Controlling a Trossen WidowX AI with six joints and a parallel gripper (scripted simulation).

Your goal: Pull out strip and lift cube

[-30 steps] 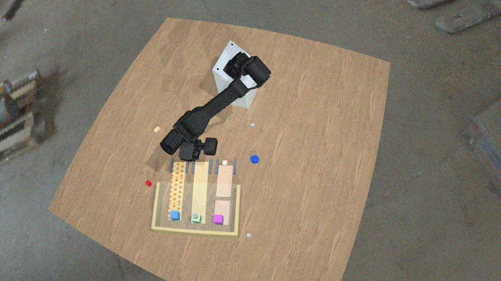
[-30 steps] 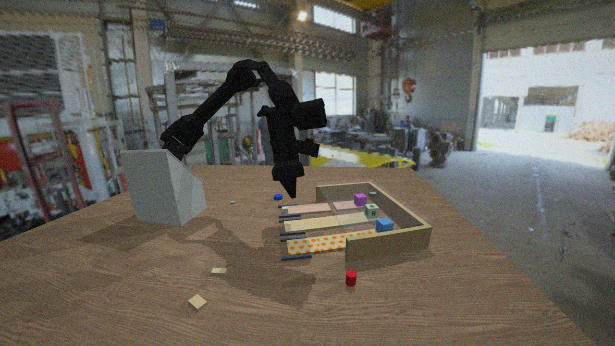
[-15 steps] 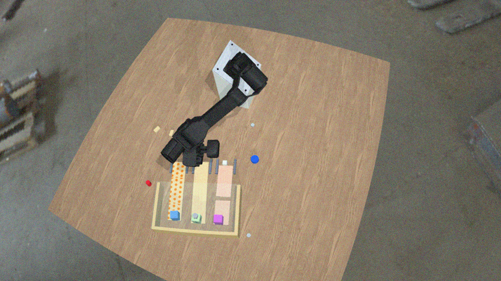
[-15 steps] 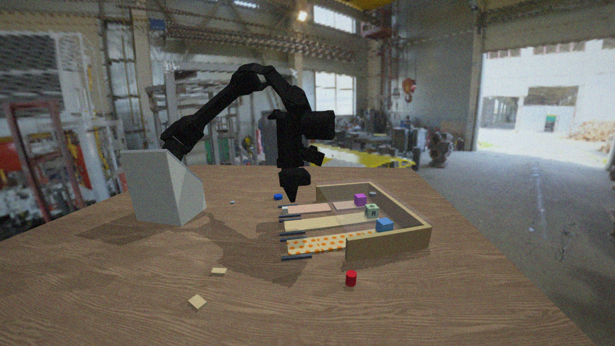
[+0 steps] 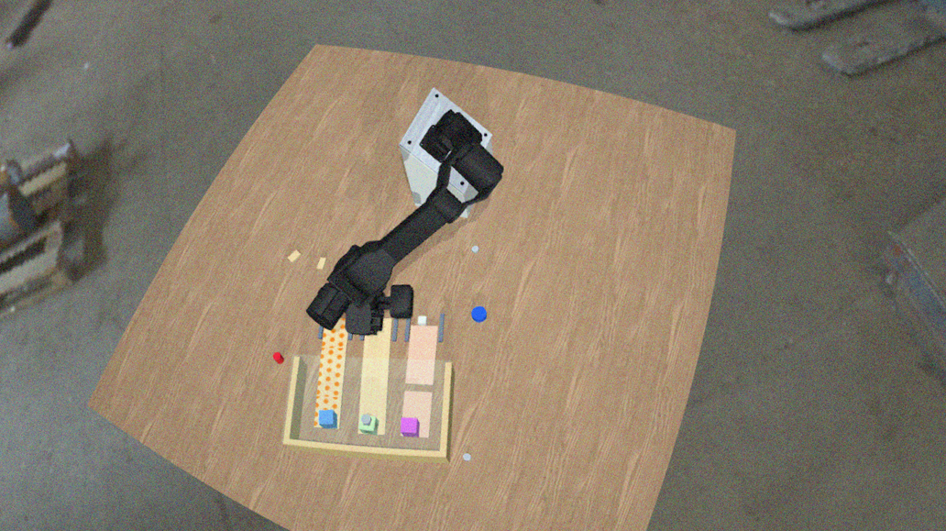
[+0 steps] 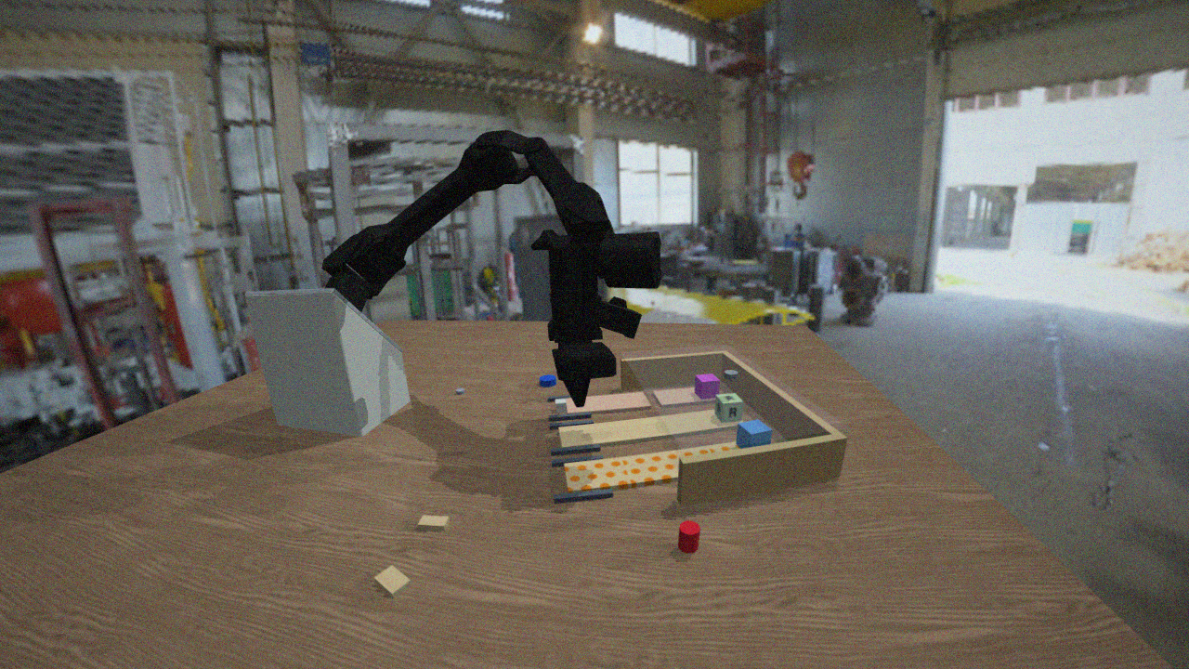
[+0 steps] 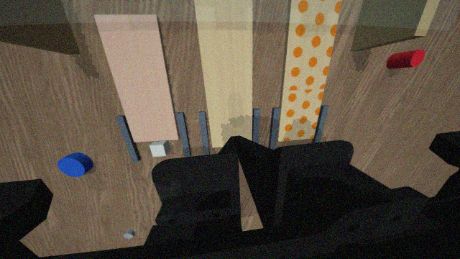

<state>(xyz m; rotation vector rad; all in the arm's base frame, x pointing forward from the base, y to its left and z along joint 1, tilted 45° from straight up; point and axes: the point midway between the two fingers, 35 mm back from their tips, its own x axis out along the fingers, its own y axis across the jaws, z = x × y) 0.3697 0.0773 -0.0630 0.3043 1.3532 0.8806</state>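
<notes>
Now: gripper tip 9 cm short of the tan strip, 4 cm to the right of it and 4 cm above it. Round my gripper tip: cube marked r (20 cm ahead, 7 cm to the left, 3 cm below); red cylinder (14 cm ahead, 18 cm to the right, 4 cm below); blue disc (11 cm behind, 18 cm to the left, 4 cm below).
</notes>
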